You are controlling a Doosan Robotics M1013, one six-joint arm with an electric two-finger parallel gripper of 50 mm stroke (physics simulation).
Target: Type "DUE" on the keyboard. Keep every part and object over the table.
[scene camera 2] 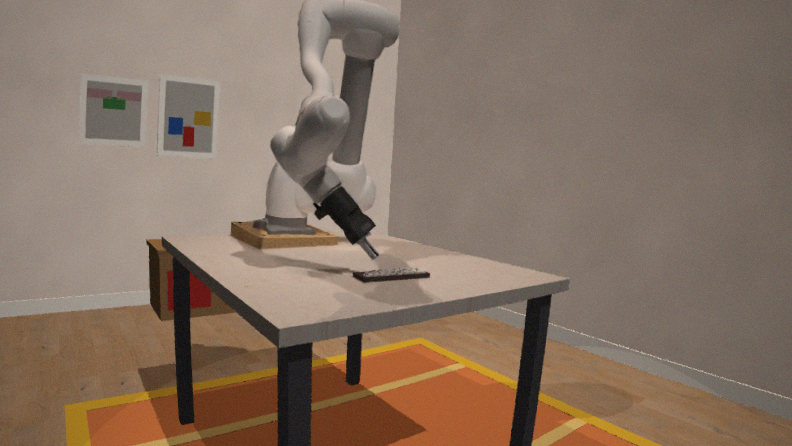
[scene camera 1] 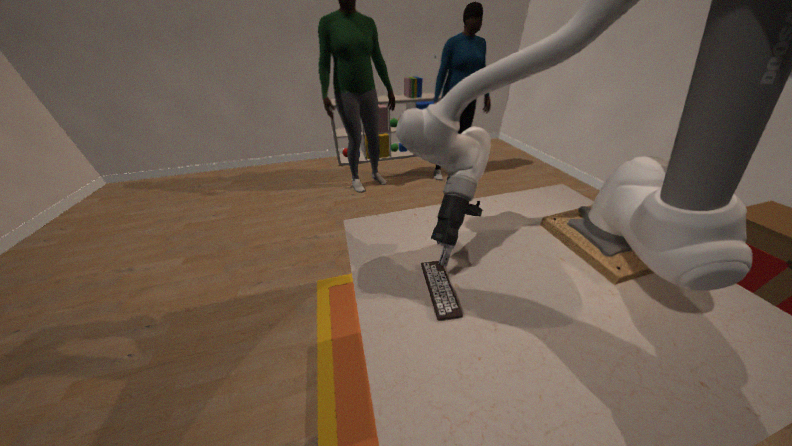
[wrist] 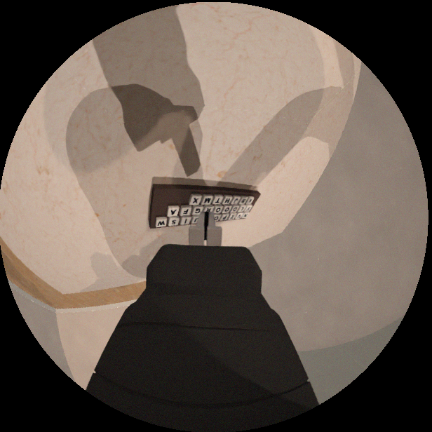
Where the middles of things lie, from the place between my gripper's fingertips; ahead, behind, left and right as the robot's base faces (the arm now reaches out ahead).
Labels:
The dark brown keyboard (scene camera 1: 444, 301) is 4 cm to the left of my hand, 4 cm below it and 2 cm ahead of it.

